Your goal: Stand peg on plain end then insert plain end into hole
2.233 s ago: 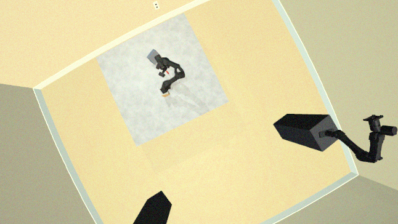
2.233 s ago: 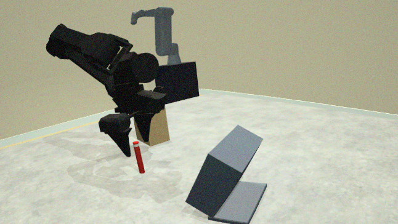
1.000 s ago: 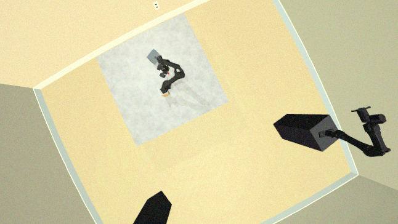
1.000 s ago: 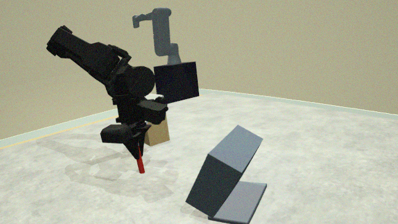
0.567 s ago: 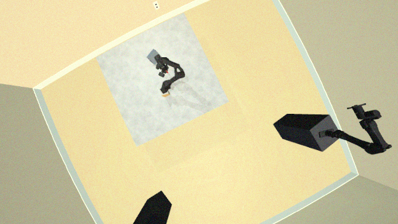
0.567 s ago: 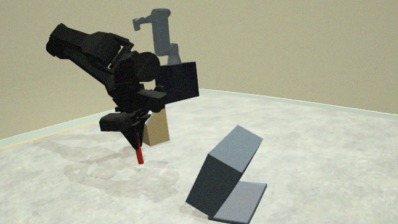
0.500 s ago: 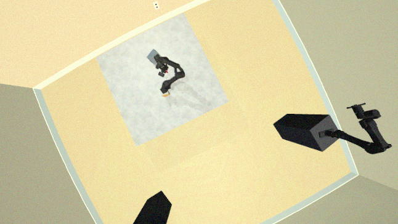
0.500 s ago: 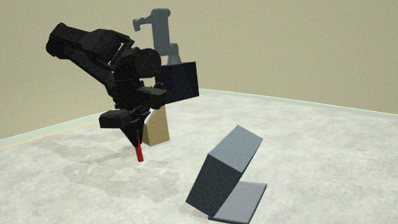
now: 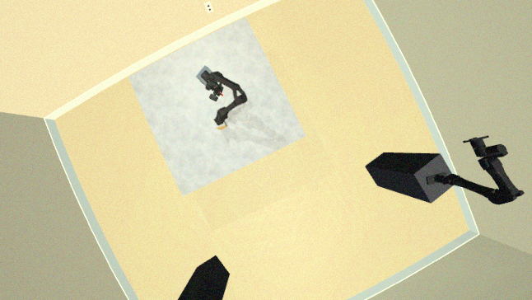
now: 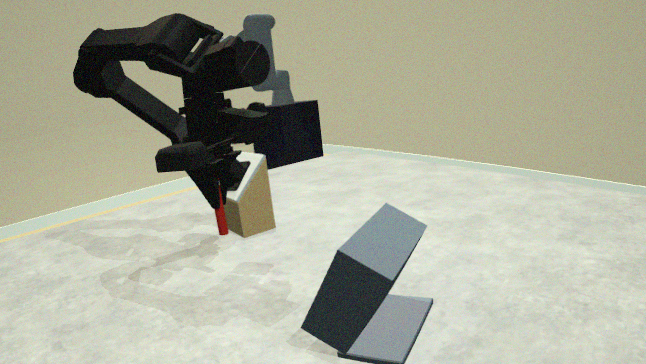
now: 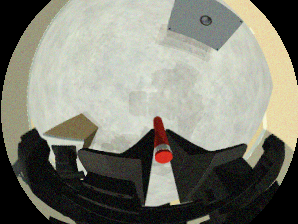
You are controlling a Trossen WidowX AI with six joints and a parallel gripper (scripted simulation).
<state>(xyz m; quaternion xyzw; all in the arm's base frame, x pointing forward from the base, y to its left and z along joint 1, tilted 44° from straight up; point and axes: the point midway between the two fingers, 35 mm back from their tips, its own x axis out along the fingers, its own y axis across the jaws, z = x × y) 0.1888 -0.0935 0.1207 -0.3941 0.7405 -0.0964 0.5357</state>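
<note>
Now: the grey sloped panel 240 mm ahead of my gripper tip, 20 mm to the left of it and 50 mm below it. From my gripper tip the other things lie so: red peg 20 mm above; flat base plate 260 mm ahead, 30 mm to the left, 110 mm below.
</note>
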